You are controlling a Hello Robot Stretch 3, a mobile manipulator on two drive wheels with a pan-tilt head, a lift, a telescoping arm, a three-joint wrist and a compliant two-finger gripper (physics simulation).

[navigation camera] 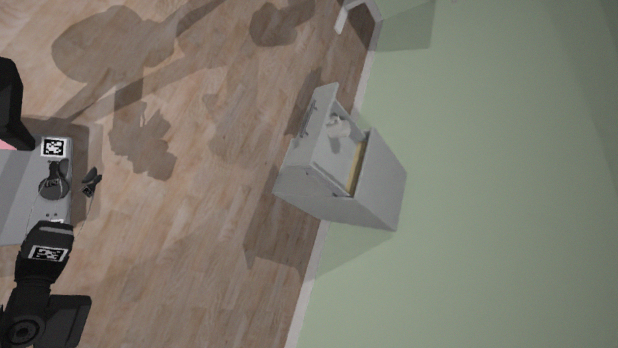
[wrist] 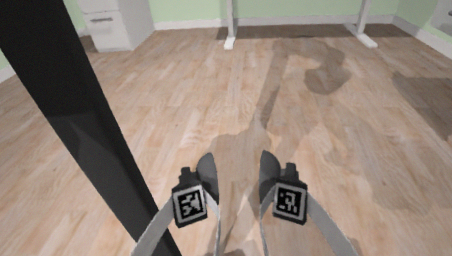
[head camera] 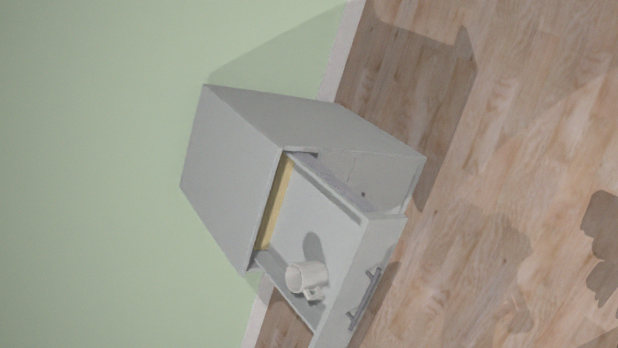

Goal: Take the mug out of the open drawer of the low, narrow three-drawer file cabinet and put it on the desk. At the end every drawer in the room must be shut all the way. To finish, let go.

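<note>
A white mug [head camera: 309, 276] [navigation camera: 338, 128] lies in or stands within the open top drawer [head camera: 381, 240] [navigation camera: 320, 115] of the low grey-white file cabinet [head camera: 230, 170] [navigation camera: 382, 180], near one side wall, its handle toward the drawer's front corner. The drawer is pulled far out; its front hides part of the lower fronts. My gripper [wrist: 237, 169] [navigation camera: 73, 181] is open and empty above the floor, well apart from the cabinet. The desk's white legs [wrist: 230, 25] [wrist: 363, 17] stand at the far wall in the wrist view; one foot [navigation camera: 341, 21] shows in the navigation view. The desktop is not visible.
Another white drawer cabinet [wrist: 112, 30] stands at the upper left of the wrist view, its visible fronts looking shut. A piece of furniture [wrist: 445, 14] with a handle is cut off at the right edge. The robot's base [navigation camera: 12, 195] is at the left of the navigation view.
</note>
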